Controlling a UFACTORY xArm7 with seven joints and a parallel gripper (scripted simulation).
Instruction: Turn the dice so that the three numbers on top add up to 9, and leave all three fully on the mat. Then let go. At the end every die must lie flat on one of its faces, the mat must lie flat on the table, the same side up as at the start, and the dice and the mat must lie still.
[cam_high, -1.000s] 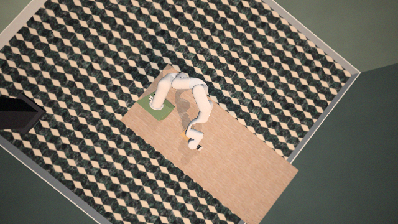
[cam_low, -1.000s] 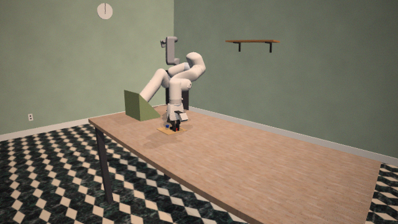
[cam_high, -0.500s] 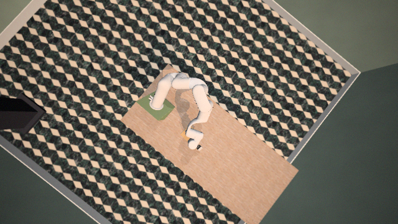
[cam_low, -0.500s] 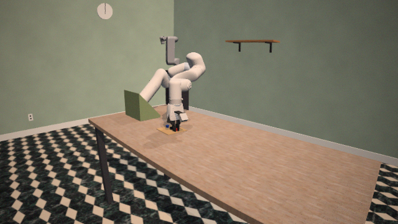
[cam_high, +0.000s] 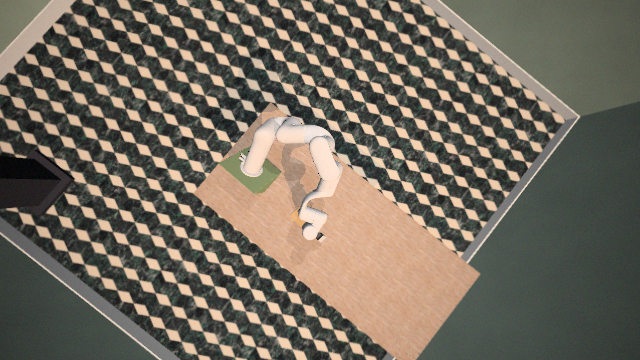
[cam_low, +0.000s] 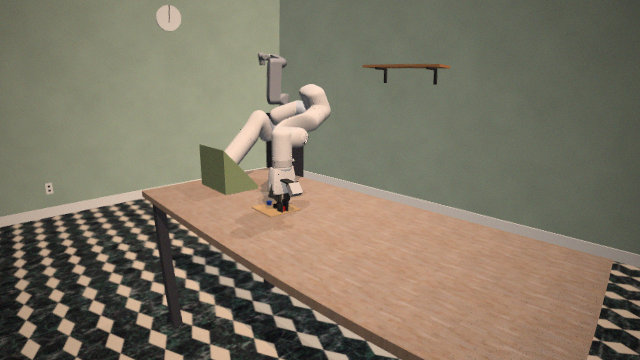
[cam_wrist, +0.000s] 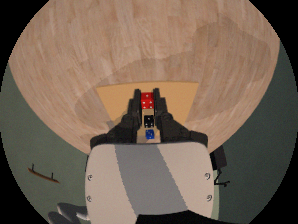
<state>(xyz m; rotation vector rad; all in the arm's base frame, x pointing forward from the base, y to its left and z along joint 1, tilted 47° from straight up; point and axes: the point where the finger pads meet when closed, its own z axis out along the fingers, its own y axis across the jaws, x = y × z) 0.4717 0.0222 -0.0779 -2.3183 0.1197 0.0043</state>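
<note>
The red die lies 10 mm below my hand. Round my hand: black die 50 mm behind, 10 mm below; then blue die 100 mm behind, 10 mm to the left, 10 mm below; then tan mat 50 mm behind, 20 mm below.
</note>
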